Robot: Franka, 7 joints.
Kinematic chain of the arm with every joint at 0, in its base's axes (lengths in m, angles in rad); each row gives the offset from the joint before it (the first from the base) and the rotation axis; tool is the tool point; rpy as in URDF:
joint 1: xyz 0 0 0.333 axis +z
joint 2: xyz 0 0 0 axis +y
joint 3: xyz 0 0 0.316 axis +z
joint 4: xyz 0.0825 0 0 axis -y
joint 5: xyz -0.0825 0 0.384 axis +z
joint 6: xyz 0 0 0 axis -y
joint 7: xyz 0.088 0 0 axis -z
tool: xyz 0 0 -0.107 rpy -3.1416 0 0
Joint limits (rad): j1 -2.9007..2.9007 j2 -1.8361..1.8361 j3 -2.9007..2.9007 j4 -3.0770..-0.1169 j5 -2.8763..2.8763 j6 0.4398..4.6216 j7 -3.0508..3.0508
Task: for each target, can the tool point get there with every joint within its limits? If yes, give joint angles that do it. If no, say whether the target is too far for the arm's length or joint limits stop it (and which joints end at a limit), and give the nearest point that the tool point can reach.
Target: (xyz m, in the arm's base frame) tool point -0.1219 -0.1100 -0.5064
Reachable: no: joint limits stop it (at a limit: joint 2) | nearest point -0.1420 -0.1281 -0.3527 | short by 0.156 m
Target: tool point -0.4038 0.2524 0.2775
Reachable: yes | joints -2.1820 1.5458 -1.3771 -2.6253 0.3033 3.5338 -1.7895
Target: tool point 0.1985 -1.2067 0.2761
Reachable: no: too far | nearest point 0.1391 -0.8456 0.2931 | short by 0.366 m
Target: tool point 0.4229 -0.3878 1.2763
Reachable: no: too far | nearest point 0.3286 -0.3013 1.0659 | short by 0.246 m
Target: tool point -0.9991 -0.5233 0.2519
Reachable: no: too far | nearest point -0.7580 -0.3970 0.2715 | short by 0.273 m
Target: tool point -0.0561 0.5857 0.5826
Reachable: yes | joints 0.9360 1.4167 1.9359 -1.0111 0.1995 0.8361 0.2472
